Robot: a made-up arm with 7 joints.
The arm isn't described. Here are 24 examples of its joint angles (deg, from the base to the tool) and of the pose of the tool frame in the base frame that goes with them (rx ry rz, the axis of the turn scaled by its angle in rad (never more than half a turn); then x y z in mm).
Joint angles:
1: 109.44 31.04 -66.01 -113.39 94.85 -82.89 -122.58
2: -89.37 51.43 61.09 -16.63 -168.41 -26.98 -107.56
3: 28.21 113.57 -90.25 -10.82 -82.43 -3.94 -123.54
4: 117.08 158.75 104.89 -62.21 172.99 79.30 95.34
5: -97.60 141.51 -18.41 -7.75 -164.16 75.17 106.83
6: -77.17 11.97 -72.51 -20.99 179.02 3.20 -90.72
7: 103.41 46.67 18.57 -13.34 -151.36 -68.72 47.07
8: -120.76 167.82 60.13 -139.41 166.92 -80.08 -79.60
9: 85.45 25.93 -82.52 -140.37 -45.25 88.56 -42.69
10: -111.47 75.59 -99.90 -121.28 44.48 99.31 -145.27
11: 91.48 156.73 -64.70 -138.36 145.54 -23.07 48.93
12: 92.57 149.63 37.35 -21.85 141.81 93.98 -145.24
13: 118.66 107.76 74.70 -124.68 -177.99 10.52 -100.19
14: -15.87 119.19 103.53 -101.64 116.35 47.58 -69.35
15: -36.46 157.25 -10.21 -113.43 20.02 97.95 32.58
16: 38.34 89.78 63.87 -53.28 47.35 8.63 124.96
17: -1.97 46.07 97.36 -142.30 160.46 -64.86 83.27
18: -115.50 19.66 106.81 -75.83 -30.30 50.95 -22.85
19: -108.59 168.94 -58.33 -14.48 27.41 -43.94 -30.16
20: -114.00 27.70 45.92 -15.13 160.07 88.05 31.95
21: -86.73 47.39 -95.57 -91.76 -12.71 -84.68 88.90
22: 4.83 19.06 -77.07 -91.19 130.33 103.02 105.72
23: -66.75 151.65 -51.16 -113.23 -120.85 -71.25 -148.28
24: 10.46 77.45 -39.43 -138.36 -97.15 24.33 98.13
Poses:
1: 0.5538 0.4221 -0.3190 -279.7 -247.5 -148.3
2: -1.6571 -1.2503 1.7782 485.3 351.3 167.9
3: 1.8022 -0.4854 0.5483 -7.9 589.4 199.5
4: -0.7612 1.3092 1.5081 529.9 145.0 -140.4
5: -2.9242 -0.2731 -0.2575 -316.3 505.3 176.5
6: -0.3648 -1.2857 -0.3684 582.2 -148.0 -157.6
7: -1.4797 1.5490 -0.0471 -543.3 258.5 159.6
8: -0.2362 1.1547 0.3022 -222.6 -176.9 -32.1
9: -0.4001 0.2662 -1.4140 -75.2 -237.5 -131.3
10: -0.8222 -1.4058 2.1053 353.5 -92.7 47.4
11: 1.1272 0.4491 1.4130 -136.8 254.8 -33.2
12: -0.2283 0.3168 -1.8095 439.5 436.8 37.2
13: -0.3364 -0.7311 -0.5490 233.6 207.0 -166.4
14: -1.3598 2.2123 1.4289 -190.8 60.9 400.8
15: 2.2441 -0.9369 0.5080 225.6 65.4 325.9
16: -0.8490 -2.1692 1.6809 129.4 546.6 164.2
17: 2.0594 0.4643 0.3539 -37.2 215.9 161.9
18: -0.4979 -1.5893 0.9871 409.8 281.2 192.0
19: 2.5947 -0.2447 0.6699 -482.5 392.8 15.3
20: -2.8568 0.7205 -1.0138 529.0 29.9 326.5
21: -1.5106 -0.0174 -1.9444 443.8 -149.7 -119.6
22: 0.3289 2.3138 0.3681 55.9 -233.8 -421.6
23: 1.1754 -0.7997 0.5024 164.0 246.0 273.2
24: 0.0412 -1.6832 -1.1602 183.1 30.8 -224.2
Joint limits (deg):
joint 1: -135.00..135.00
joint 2: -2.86..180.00
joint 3: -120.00..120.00
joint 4: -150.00..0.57
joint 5: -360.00..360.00
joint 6: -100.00..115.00
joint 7: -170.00..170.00
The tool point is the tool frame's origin. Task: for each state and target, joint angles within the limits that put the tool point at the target. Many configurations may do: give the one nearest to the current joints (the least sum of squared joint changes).
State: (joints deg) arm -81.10 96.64 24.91 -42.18 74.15 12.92 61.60
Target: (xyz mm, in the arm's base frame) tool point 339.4 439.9 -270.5
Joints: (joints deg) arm -41.13 51.74 25.29 0.48 74.15 12.92 61.60
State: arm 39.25 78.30 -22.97 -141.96 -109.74 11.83 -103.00
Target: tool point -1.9 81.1 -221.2
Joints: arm 55.03 104.83 -35.32 -149.88 -109.74 11.83 -103.00
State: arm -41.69 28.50 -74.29 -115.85 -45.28 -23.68 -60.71
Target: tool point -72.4 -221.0 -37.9
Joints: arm -44.01 -2.86 -95.93 -149.88 -45.28 -23.68 -60.71
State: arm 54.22 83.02 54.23 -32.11 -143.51 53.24 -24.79
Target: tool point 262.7 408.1 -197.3
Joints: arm 15.94 59.77 14.61 -78.95 -143.51 53.24 -24.79
